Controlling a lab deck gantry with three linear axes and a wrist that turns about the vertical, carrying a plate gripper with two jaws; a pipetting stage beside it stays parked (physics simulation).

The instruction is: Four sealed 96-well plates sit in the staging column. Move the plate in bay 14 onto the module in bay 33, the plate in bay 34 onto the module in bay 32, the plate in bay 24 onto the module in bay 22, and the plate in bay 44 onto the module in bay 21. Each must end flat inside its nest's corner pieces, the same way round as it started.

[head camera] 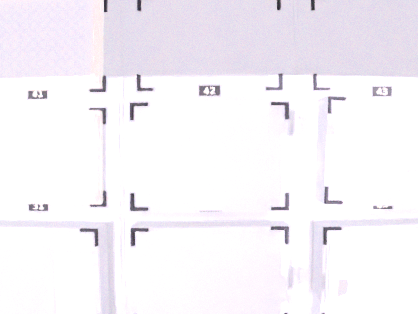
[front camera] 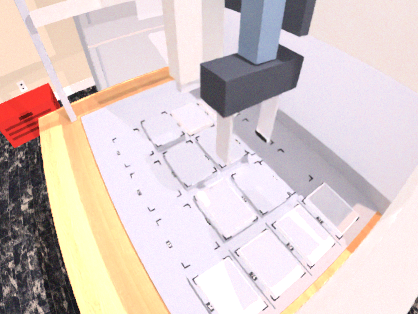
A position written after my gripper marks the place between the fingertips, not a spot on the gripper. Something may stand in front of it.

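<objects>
My gripper is visible in the front camera view (pixel 243 147). In the head camera view the gripper is out of frame. On a bay 22 module, (front camera: pixel 191 155) and (head camera: pixel 190 259) are the same spot.
</objects>
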